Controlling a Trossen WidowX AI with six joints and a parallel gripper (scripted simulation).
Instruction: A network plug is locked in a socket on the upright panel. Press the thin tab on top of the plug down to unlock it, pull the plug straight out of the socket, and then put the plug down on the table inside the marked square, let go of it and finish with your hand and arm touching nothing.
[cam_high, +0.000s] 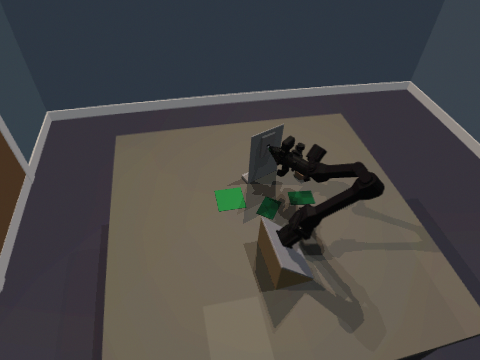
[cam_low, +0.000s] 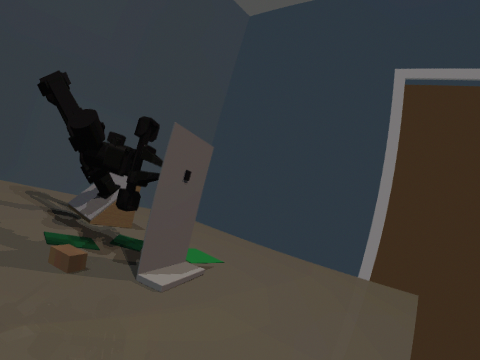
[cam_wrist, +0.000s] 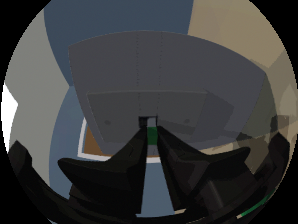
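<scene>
My gripper tip is 30 mm short of the grey upright panel, 10 mm to the right of it and 70 mm above it. Round my gripper tip: small green plug: right at my gripper tip.
</scene>
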